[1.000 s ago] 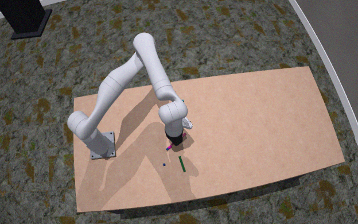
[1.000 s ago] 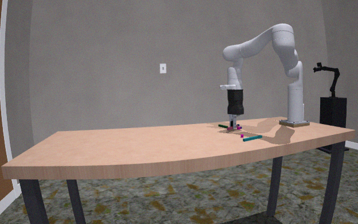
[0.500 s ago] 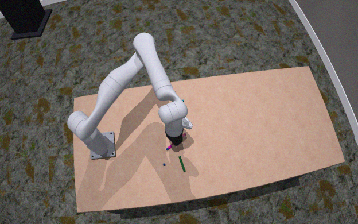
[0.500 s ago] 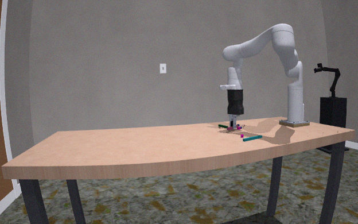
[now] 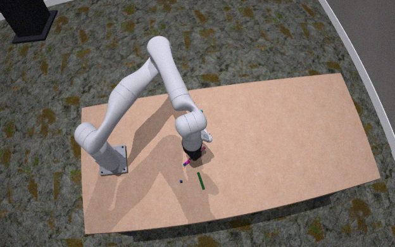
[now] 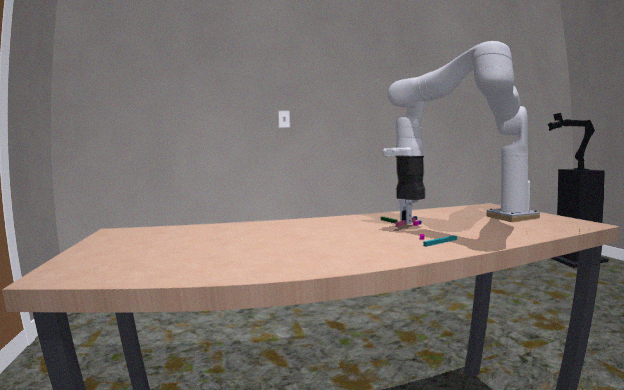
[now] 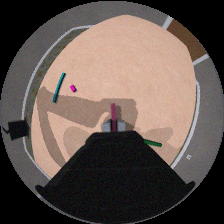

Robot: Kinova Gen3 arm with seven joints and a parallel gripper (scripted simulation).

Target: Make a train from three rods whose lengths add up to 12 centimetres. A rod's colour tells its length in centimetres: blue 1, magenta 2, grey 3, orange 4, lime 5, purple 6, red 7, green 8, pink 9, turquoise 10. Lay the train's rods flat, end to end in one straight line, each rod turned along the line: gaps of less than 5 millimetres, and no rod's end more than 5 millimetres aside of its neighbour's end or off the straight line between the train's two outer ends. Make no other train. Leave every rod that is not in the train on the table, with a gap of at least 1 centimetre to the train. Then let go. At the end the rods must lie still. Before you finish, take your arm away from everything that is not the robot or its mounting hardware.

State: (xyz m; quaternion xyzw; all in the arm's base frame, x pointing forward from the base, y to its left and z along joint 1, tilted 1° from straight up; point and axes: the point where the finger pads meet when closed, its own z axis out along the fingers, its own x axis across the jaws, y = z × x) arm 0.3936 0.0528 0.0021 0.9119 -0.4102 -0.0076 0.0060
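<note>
Now: hand 10 mm above the pink rod. From my hand the other things lie so: turquoise rod 200 mm to the left, 30 mm below, 30 mm behind; then green rod 120 mm to the right, 30 mm below, 20 mm ahead.
</note>
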